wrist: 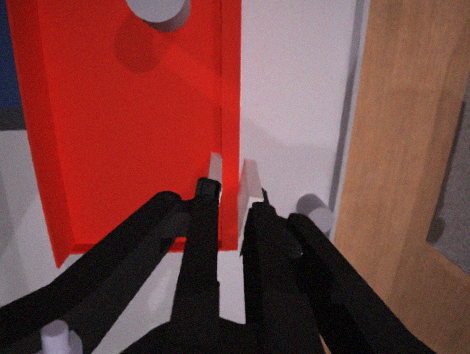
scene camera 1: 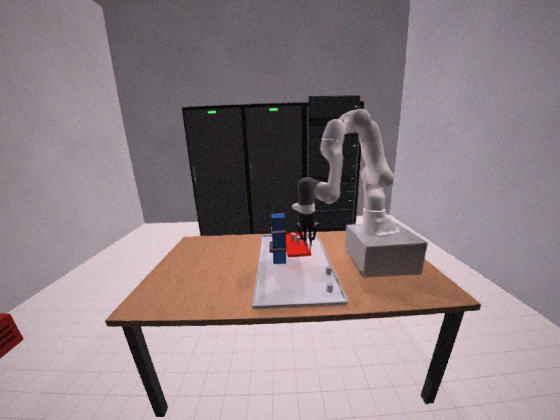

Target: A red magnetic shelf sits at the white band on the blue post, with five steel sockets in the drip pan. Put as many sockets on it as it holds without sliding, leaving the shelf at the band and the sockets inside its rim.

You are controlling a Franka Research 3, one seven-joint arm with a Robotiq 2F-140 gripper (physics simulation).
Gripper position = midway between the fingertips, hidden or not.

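Observation:
My gripper (wrist: 229, 173), visible. Likewise a drip pan (wrist: 293, 72), a red shelf (wrist: 115, 111).

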